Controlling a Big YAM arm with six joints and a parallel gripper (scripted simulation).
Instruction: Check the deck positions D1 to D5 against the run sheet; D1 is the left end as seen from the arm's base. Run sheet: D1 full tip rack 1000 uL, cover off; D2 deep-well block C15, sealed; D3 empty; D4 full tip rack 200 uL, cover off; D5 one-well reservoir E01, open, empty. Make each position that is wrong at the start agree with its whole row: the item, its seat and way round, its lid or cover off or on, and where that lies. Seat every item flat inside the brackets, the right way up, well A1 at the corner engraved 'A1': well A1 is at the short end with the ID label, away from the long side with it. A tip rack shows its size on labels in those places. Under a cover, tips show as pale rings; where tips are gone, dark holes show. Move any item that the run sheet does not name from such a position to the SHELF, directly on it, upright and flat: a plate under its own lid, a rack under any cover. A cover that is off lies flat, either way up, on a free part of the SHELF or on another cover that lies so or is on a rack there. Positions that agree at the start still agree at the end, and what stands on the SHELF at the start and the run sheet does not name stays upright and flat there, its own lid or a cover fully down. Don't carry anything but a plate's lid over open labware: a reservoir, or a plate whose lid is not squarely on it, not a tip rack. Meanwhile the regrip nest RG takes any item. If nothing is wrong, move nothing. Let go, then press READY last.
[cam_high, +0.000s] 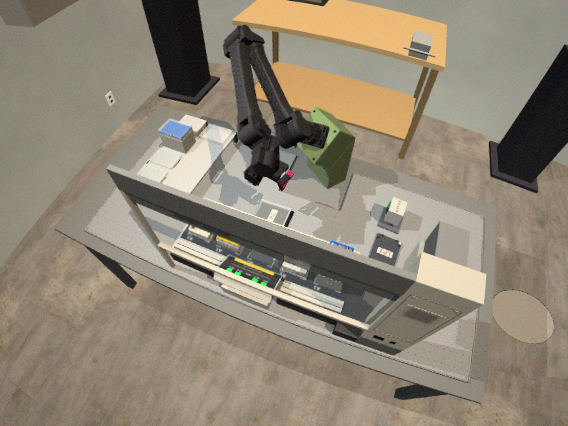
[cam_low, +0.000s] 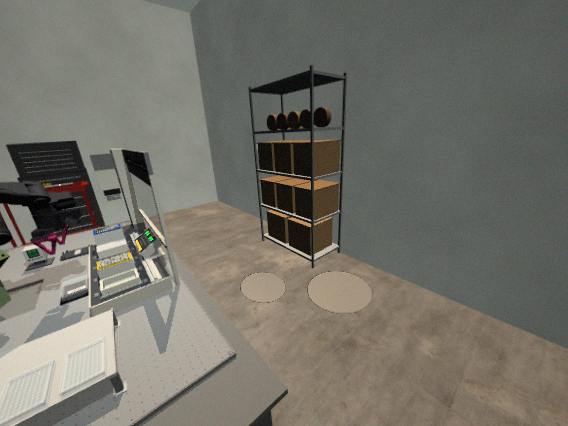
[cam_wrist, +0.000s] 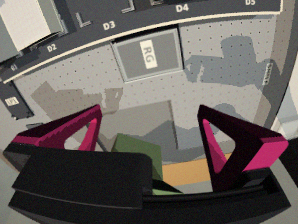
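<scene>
The clear tip-rack cover lies 190 mm below my hand. The rest, counted from my hand: yellow-labelled tip rack 170 mm ahead, 70 mm to the right, 110 mm below; one-well reservoir 160 mm ahead, 200 mm to the right, 150 mm below; black regrip nest 210 mm below.
</scene>
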